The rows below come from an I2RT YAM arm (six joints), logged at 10 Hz.
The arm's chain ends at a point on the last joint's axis. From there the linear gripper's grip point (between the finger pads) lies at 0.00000 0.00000 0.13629 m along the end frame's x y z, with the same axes.
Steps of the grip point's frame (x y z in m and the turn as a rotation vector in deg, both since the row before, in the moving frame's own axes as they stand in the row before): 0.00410, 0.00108, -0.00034, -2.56, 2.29, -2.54; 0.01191, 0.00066, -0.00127, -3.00, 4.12, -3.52; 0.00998, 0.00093, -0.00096, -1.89, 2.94, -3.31; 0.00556, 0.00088, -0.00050, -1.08, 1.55, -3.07; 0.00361, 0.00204, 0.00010, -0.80, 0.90, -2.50; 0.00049, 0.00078, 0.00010, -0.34, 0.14, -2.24; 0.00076, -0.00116, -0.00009, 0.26, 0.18, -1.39; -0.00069, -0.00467, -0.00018, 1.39, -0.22, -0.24; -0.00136, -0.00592, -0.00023, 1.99, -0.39, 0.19; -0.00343, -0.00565, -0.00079, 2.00, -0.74, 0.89; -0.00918, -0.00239, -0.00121, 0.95, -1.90, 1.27; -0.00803, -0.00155, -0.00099, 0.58, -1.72, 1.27
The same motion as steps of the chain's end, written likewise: -0.00148, -0.00488, -0.00010, -2.56, 2.29, -2.54; 0.00191, -0.00616, -0.00073, -3.00, 4.12, -3.52; 0.00287, -0.00336, -0.00071, -1.89, 2.94, -3.31; 0.00181, -0.00159, -0.00043, -1.08, 1.55, -3.07; 0.00143, 0.00018, 0.00013, -0.80, 0.90, -2.50; 0.00014, -0.00002, 0.00010, -0.34, 0.14, -2.24; 0.00034, -0.00054, -0.00009, 0.26, 0.18, -1.39; -0.00016, -0.00137, -0.00014, 1.39, -0.22, -0.24; -0.00044, -0.00119, -0.00014, 1.99, -0.39, 0.19; -0.00171, -0.00088, -0.00070, 2.00, -0.74, 0.89; -0.00469, -0.00008, -0.00112, 0.95, -1.90, 1.27; -0.00395, -0.00013, -0.00092, 0.58, -1.72, 1.27
